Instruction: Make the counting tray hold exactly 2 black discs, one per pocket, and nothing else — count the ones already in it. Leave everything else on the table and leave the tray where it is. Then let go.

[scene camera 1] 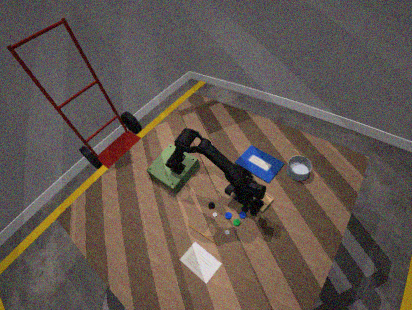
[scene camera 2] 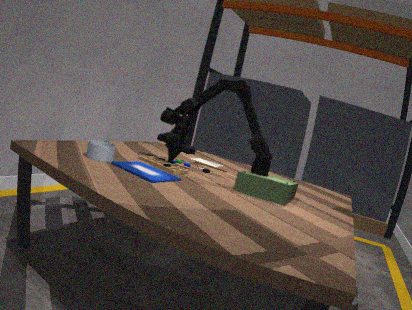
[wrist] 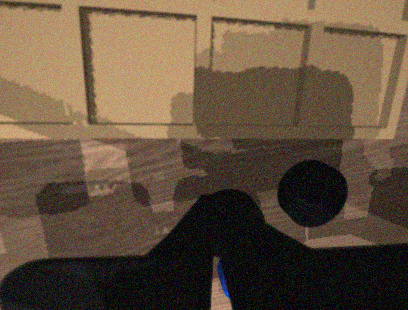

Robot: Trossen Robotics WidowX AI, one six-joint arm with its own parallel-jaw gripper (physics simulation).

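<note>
The tan counting tray (scene camera 1: pixel 268 201) (wrist: pixel 140 131) is partly hidden by the arm in the first scene view. In the wrist view part of it shows, and no disc shows in those pockets. My gripper (scene camera 1: pixel 255 212) (scene camera 2: pixel 171 160) (wrist: pixel 212 203) is shut, low over the table beside the tray's near edge. A rounded black outline merges with the fingertips in the wrist view; it looks like a disc at the tips, not between the fingers. Another black disc (wrist: pixel 312 192) lies to their right, outside the tray. A farther black disc (scene camera 1: pixel 211 205) (scene camera 2: pixel 206 170) lies on the table toward the arm's base.
Blue discs (scene camera 1: pixel 228 215) (scene camera 1: pixel 243 214), a green disc (scene camera 1: pixel 236 222) and white discs (scene camera 1: pixel 215 214) (scene camera 1: pixel 227 232) lie near the gripper. A blue flat item (scene camera 1: pixel 245 162) (scene camera 2: pixel 125 168), a grey bowl (scene camera 1: pixel 299 168) (scene camera 2: pixel 100 151), a white paper (scene camera 1: pixel 201 262) and a thin stick (scene camera 1: pixel 201 233) lie around.
</note>
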